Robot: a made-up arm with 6 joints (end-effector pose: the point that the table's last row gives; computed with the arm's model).
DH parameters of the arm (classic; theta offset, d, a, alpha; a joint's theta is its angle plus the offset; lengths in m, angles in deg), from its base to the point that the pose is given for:
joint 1: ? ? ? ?
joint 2: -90 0 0.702 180
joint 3: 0 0 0.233 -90
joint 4: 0 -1.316 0 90
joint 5: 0 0 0 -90
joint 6: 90 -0.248 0 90
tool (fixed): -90 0 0 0
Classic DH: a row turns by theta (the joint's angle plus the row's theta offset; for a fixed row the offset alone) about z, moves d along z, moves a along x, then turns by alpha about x.
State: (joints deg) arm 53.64 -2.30 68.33 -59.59 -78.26 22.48
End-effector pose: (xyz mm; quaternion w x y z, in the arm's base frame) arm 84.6 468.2 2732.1 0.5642 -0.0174 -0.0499 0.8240
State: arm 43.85 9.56 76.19 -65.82 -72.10 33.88
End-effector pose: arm 319.4 605.3 2729.3 0.6099 -0.0157 -0.1247 0.7824
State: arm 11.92 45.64 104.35 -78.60 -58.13 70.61
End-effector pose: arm 1127.4 449.0 2531.7 0.7733 -0.1429 -0.3317 0.5212
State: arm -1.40 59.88 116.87 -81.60 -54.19 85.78
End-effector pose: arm 1342.9 166.2 2393.4 0.8104 -0.2491 -0.3774 0.3725
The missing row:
joint 1: 0 0.705 0.106 -90
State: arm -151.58 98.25 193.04 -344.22 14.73 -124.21
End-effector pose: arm -324.4 -195.1 2130.2 0.7415 -0.3306 -0.5541 -0.1839
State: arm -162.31 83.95 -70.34 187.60 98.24 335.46
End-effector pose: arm 327.5 138.5 232.8 0.7553 0.2256 -0.5360 0.3023
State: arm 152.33 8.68 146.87 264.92 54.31 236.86
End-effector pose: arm 996.7 -296.1 2212.4 0.9247 0.0638 -0.2182 0.3053
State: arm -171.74 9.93 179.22 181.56 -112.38 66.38
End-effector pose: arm 1049.0 146.0 1169.3 0.4937 -0.3974 0.6283 0.4511
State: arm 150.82 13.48 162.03 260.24 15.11 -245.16
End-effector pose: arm 1055.3 -516.3 2009.8 0.2307 0.9268 -0.1528 0.2541
